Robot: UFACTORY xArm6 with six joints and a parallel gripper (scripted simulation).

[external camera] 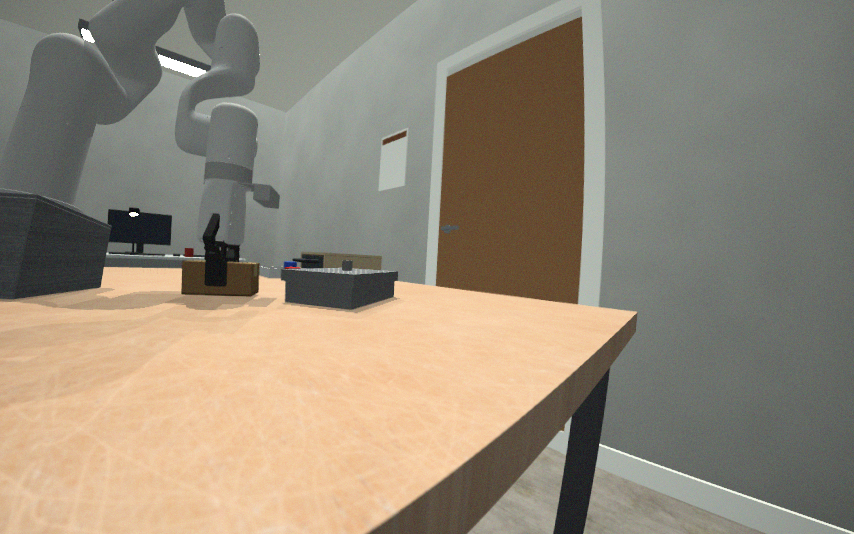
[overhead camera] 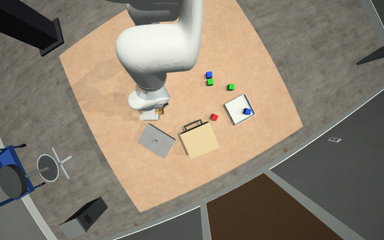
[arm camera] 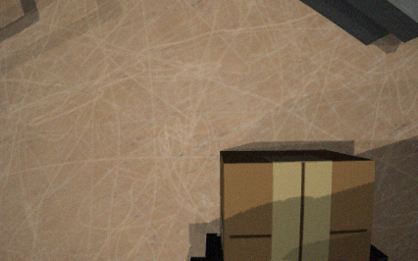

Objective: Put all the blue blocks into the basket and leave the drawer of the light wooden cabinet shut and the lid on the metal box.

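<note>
Right now the small brown box is right at my hand. Also, from my hand: light wooden cabinet (270 mm ahead, 160 mm to the left); red block (290 mm to the left, 190 mm ahead, 20 mm below); metal box (190 mm ahead, 80 mm to the right, 10 mm below).
</note>
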